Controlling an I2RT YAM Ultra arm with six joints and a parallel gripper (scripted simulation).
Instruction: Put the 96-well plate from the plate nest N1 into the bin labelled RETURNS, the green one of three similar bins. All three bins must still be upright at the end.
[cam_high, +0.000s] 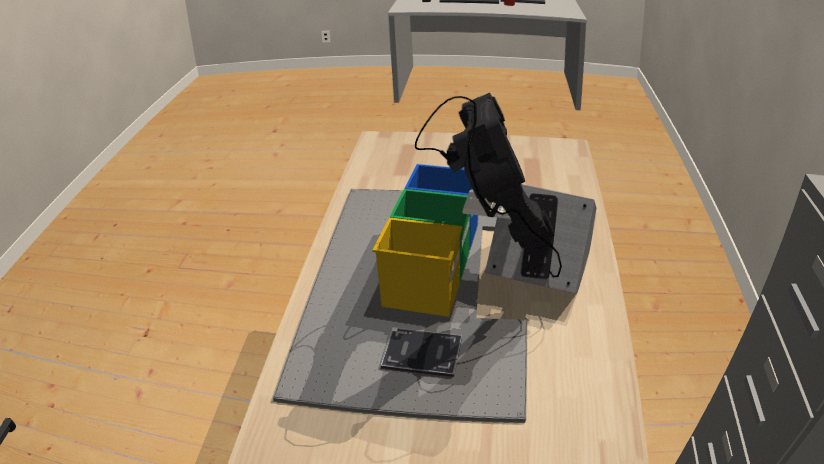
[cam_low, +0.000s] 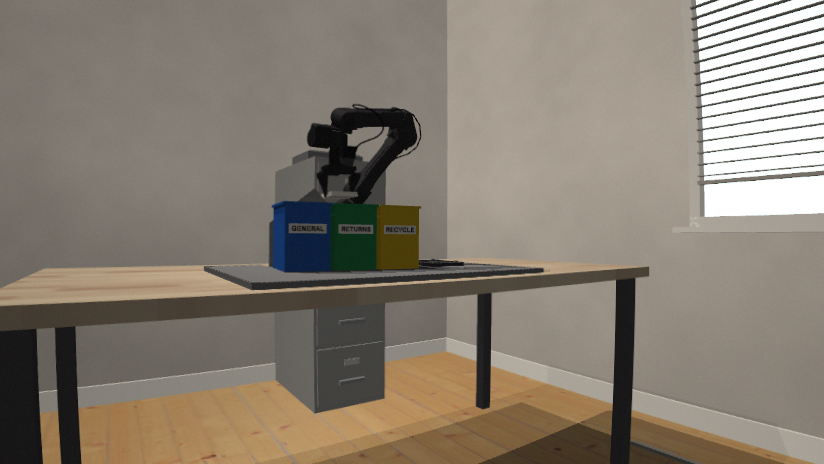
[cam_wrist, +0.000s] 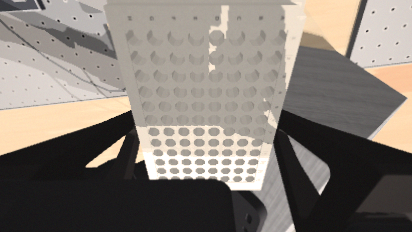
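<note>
The green returns bin is 160 mm ahead of my hand, 10 mm to the right of it and 140 mm below it. From my hand the other things lie so: white 96-well plate right at my hand; then blue general bin 170 mm ahead, 140 mm to the right, 140 mm below; then yellow recycle bin 150 mm ahead, 120 mm to the left, 140 mm below.
</note>
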